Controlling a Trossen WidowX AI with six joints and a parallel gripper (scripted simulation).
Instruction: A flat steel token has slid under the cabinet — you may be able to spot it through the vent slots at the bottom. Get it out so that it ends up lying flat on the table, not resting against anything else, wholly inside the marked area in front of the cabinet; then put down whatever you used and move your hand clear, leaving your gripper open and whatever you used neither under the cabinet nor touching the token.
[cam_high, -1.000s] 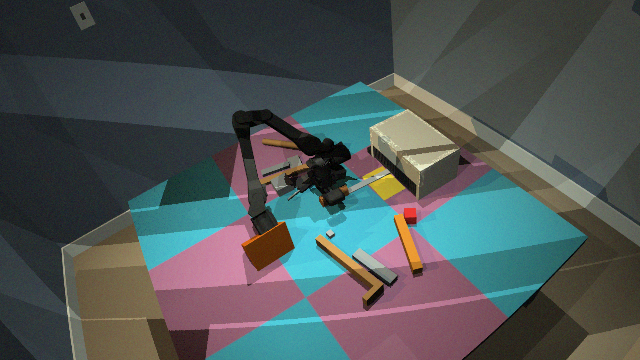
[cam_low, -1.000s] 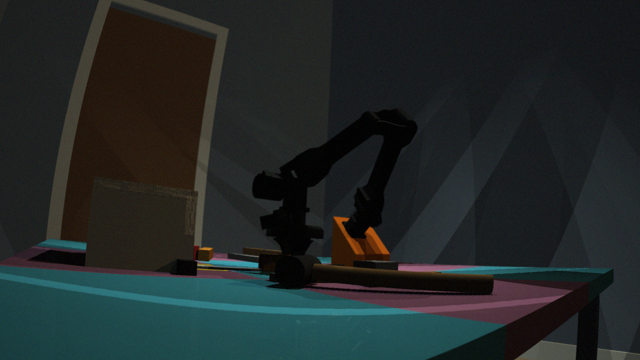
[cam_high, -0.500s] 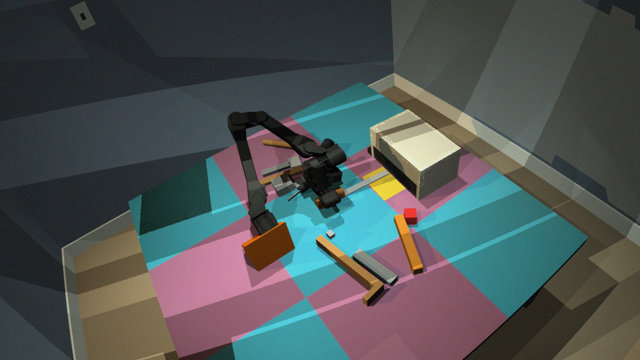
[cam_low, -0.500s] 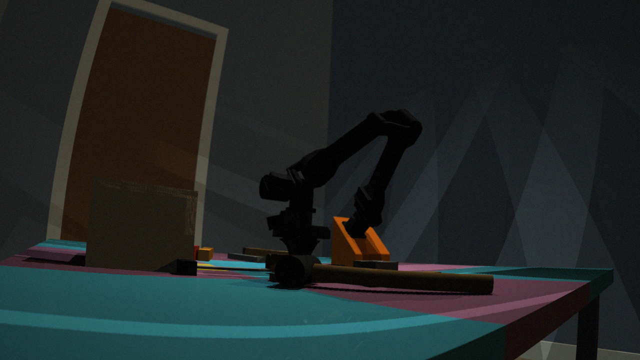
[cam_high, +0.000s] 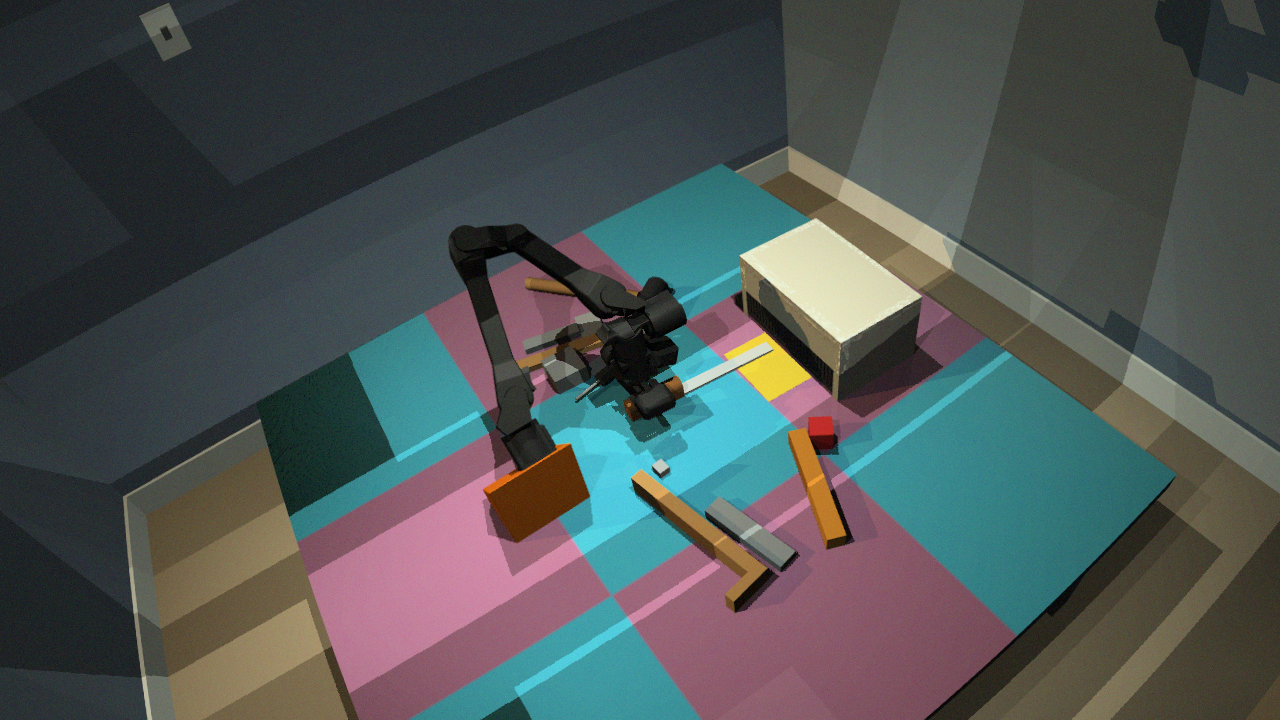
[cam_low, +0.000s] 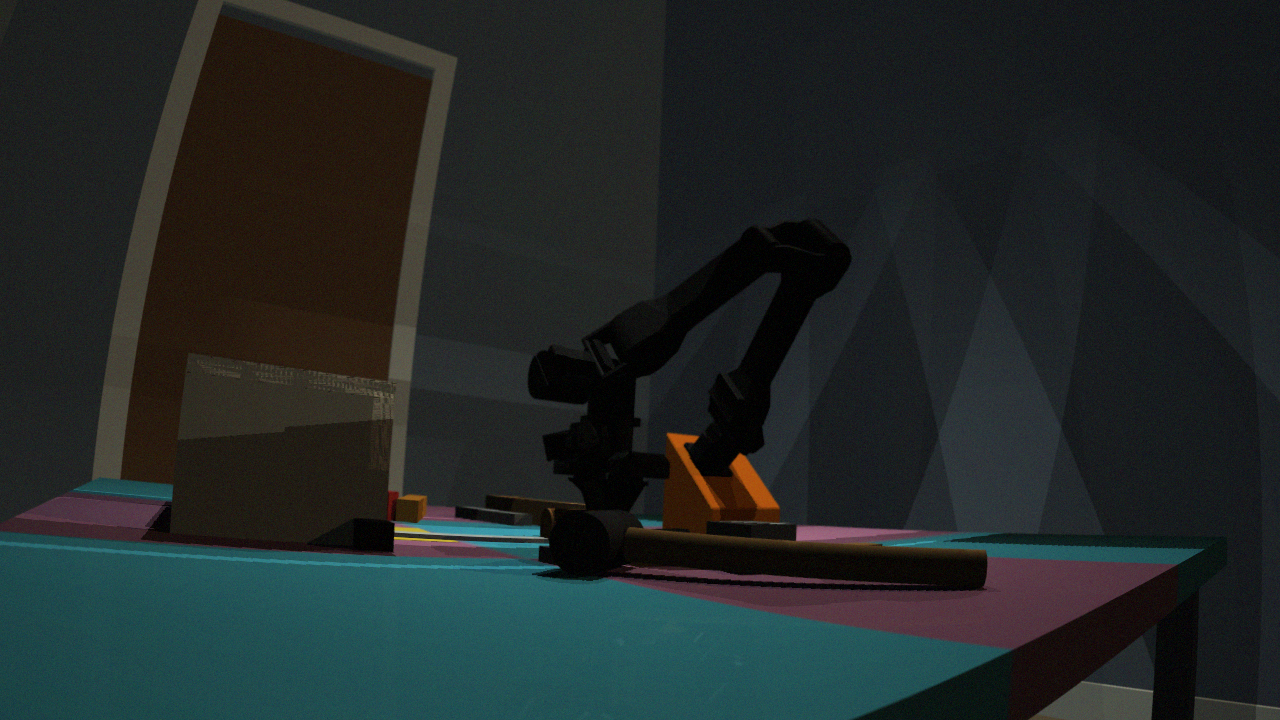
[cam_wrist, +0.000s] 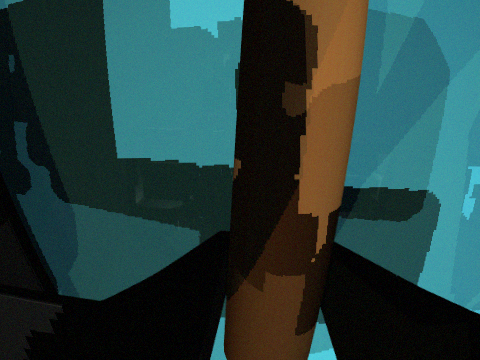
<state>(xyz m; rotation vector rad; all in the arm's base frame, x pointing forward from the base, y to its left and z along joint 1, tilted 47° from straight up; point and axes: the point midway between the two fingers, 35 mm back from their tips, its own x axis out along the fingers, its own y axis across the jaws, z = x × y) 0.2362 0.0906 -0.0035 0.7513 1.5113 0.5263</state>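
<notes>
My gripper tip is 2 cm past the screwdriver and 11 cm to the right of it. Round my gripper tip: long wooden stick (3 cm behind, 23 cm to the left); then small grey cube (6 cm behind, 13 cm to the right); then grey block (7 cm behind, 18 cm to the left, 1 cm above).
</notes>
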